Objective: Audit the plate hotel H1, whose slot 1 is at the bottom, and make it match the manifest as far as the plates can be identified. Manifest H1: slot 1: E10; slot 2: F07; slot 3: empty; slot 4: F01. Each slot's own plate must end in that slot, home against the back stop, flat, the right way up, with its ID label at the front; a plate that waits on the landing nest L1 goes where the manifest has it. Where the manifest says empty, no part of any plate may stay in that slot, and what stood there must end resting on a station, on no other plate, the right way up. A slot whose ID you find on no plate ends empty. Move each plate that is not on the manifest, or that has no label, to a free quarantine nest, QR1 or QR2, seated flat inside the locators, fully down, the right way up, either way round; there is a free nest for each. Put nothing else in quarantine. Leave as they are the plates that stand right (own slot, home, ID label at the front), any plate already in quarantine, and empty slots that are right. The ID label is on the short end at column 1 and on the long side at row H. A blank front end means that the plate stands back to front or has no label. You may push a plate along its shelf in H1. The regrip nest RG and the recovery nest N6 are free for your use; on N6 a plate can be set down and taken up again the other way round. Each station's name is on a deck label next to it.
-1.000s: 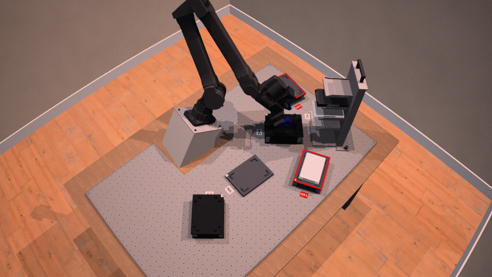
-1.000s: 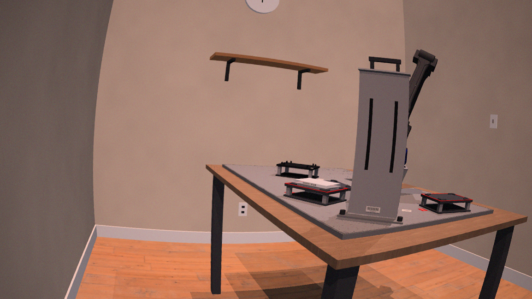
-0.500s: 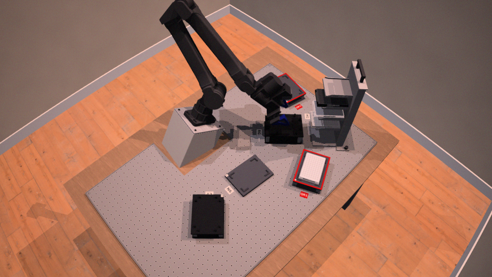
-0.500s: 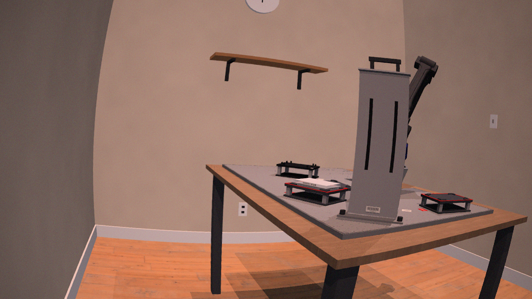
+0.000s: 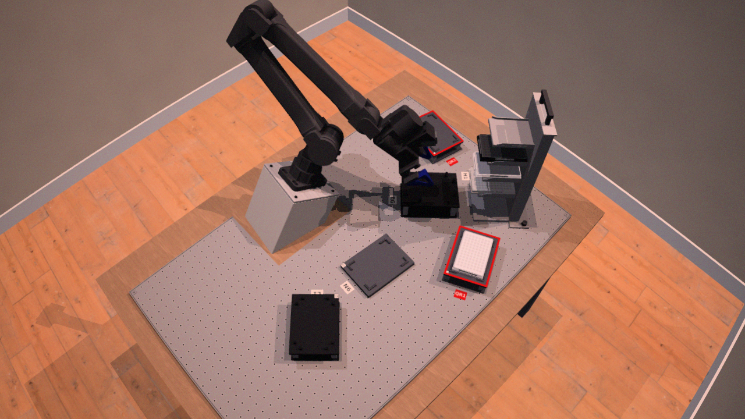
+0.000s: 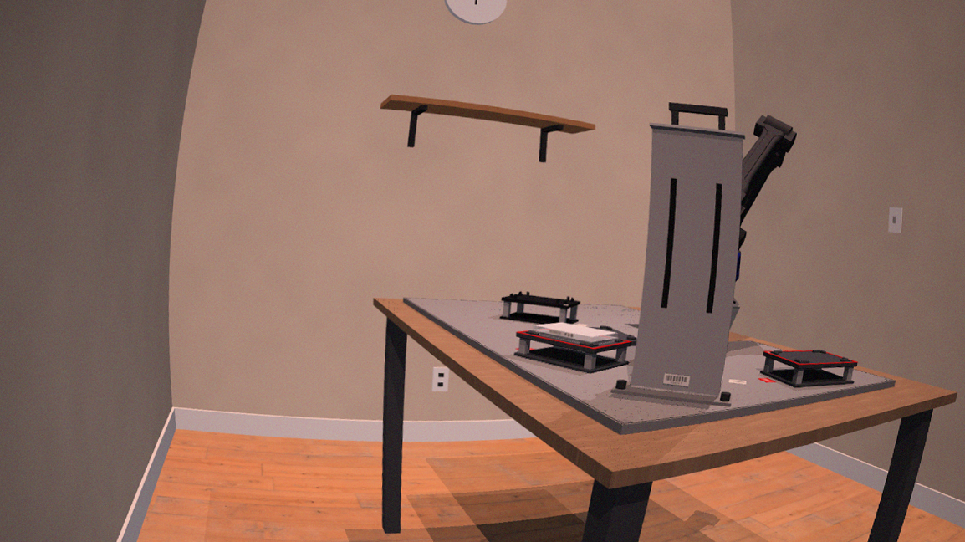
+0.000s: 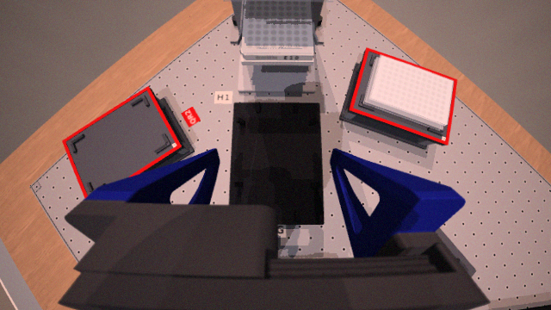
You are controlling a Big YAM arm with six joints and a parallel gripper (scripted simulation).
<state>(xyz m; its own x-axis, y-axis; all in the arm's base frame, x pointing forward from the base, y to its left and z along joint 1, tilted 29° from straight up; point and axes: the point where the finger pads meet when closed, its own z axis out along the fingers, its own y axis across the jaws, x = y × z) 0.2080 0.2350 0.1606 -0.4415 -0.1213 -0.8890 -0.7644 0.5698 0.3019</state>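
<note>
Right now the black plate is 14 cm to the left of my hand, 12 cm ahead of it and 10 cm above it. Also, from my hand: H1 deck label: 16 cm to the left, 14 cm below, 1 cm ahead; then black regrip nest RG: 9 cm below, 1 cm to the left, 1 cm ahead; then quarantine nest QR2: 18 cm to the left, 16 cm behind, 11 cm below.
</note>
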